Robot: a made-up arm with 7 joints. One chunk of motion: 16 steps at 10 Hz.
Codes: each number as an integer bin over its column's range. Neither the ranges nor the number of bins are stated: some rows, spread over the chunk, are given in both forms.
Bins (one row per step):
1: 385 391 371 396 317 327 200
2: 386 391 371 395 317 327 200
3: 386 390 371 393 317 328 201
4: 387 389 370 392 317 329 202
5: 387 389 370 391 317 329 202
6: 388 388 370 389 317 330 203
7: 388 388 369 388 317 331 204
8: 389 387 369 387 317 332 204
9: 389 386 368 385 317 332 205
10: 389 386 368 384 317 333 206
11: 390 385 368 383 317 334 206
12: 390 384 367 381 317 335 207
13: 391 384 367 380 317 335 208
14: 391 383 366 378 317 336 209
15: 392 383 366 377 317 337 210
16: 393 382 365 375 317 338 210
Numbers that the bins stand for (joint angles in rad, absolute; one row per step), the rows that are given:
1: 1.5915 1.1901 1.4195 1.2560 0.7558 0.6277 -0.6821
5: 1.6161 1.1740 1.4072 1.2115 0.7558 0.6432 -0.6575
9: 1.6407 1.1497 1.3826 1.1581 0.7558 0.6663 -0.6206
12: 1.6530 1.1336 1.3703 1.1225 0.7558 0.6895 -0.5960
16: 1.6898 1.1174 1.3457 1.0690 0.7558 0.7127 -0.5592
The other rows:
2: 1.6038 1.1901 1.4195 1.2471 0.7558 0.6277 -0.6821
3: 1.6038 1.1821 1.4195 1.2293 0.7558 0.6354 -0.6698
4: 1.6161 1.1740 1.4072 1.2204 0.7558 0.6432 -0.6575
6: 1.6284 1.1659 1.4072 1.1937 0.7558 0.6509 -0.6452
7: 1.6284 1.1659 1.3949 1.1848 0.7558 0.6586 -0.6329
8: 1.6407 1.1578 1.3949 1.1759 0.7558 0.6663 -0.6329
10: 1.6407 1.1497 1.3826 1.1492 0.7558 0.6741 -0.6083
11: 1.6530 1.1416 1.3826 1.1403 0.7558 0.6818 -0.6083
13: 1.6652 1.1336 1.3703 1.1136 0.7558 0.6895 -0.5838
14: 1.6652 1.1255 1.3580 1.0958 0.7558 0.6973 -0.5715
15: 1.6775 1.1255 1.3580 1.0868 0.7558 0.7050 -0.5592

